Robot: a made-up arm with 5 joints.
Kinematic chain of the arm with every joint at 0, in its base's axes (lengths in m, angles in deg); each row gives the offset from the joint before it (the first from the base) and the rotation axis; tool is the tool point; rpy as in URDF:
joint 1: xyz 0 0 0.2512 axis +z
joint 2: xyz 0 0 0 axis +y
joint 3: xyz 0.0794 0 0.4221 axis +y
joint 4: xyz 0.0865 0 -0.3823 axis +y
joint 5: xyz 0.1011 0 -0.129 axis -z
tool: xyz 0 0 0 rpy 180 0 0
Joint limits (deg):
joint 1: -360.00..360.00
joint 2: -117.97..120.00
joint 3: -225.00..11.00
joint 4: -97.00..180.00
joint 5: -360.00..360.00
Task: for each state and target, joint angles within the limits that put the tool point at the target. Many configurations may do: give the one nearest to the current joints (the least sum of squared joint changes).
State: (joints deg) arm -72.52 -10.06 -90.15 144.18 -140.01
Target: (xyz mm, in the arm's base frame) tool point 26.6 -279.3 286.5
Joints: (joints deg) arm -84.56 13.90 -41.81 135.26 -140.01
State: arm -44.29 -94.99 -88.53 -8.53 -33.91
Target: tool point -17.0 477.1 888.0
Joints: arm -87.96 -86.94 -77.52 -6.36 -33.91
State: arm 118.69 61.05 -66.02 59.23 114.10
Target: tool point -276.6 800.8 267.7
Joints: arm 109.06 43.93 -101.98 45.32 114.10
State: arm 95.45 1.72 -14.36 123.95 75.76
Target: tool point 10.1 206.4 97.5
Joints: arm 87.20 35.31 -29.75 99.78 75.76
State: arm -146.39 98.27 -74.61 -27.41 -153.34
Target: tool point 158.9 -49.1 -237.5
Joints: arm -197.17 120.00 -30.14 -9.57 -153.34
